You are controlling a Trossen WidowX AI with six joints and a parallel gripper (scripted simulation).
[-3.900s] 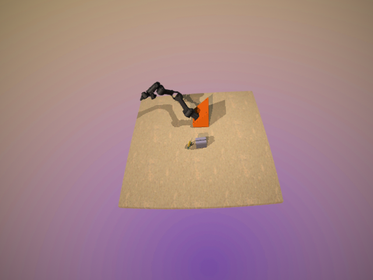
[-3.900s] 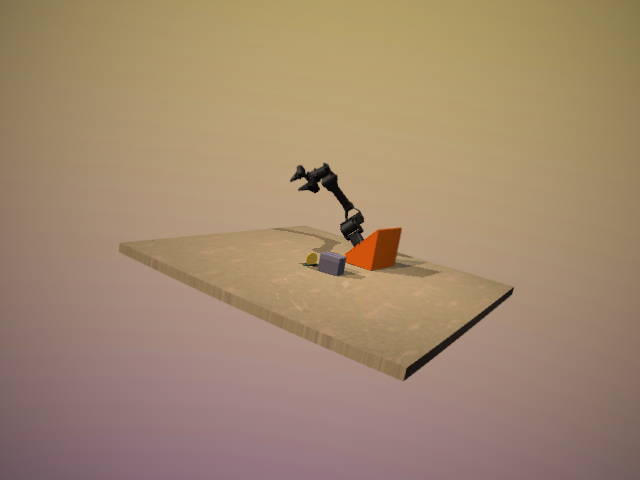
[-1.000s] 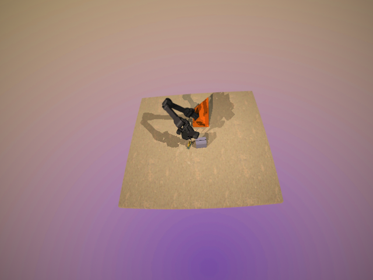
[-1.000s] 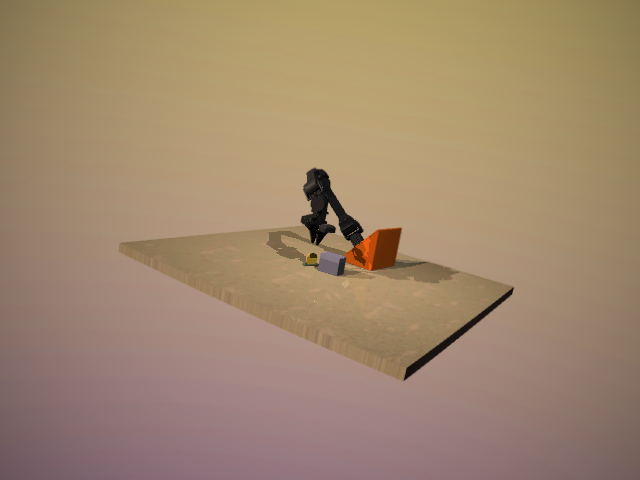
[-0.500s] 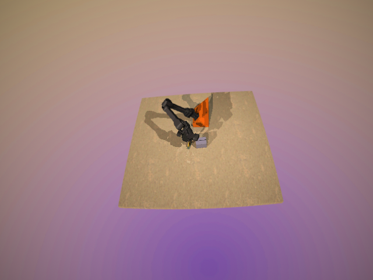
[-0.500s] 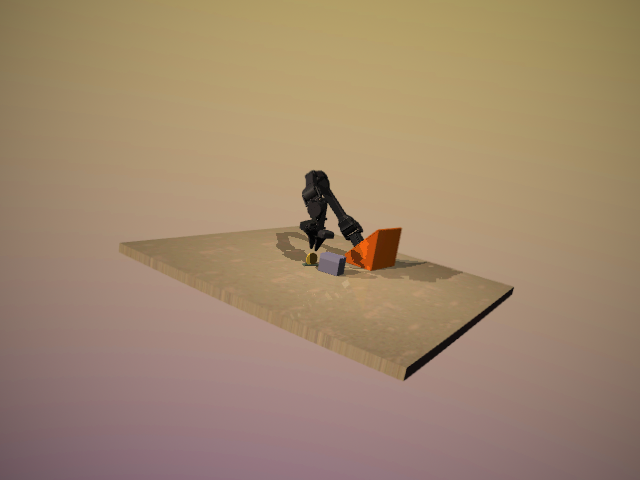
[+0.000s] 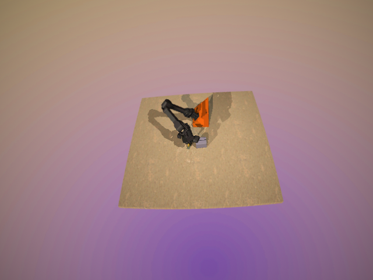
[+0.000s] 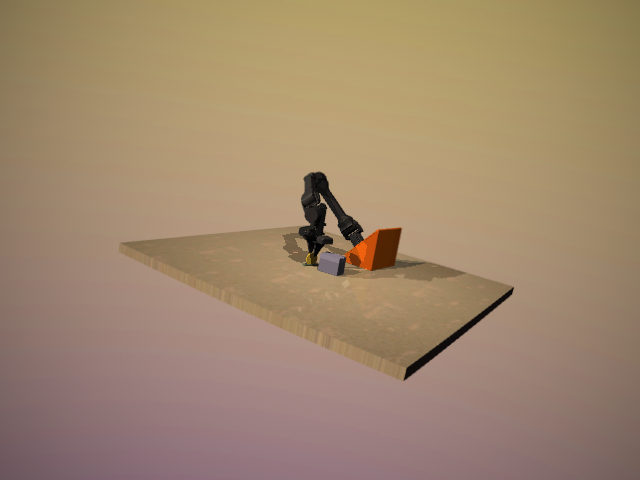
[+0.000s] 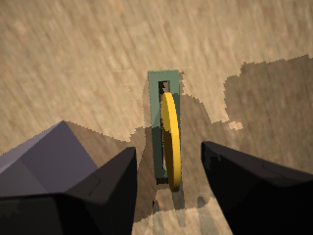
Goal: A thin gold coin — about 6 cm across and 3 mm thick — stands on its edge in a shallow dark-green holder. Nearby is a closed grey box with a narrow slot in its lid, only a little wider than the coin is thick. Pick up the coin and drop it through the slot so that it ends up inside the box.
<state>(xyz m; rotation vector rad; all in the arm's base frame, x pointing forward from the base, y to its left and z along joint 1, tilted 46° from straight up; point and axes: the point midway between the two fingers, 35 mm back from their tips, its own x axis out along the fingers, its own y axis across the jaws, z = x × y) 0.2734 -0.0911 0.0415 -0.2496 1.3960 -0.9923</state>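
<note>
The gold coin is 20 mm below my gripper tip.
</note>
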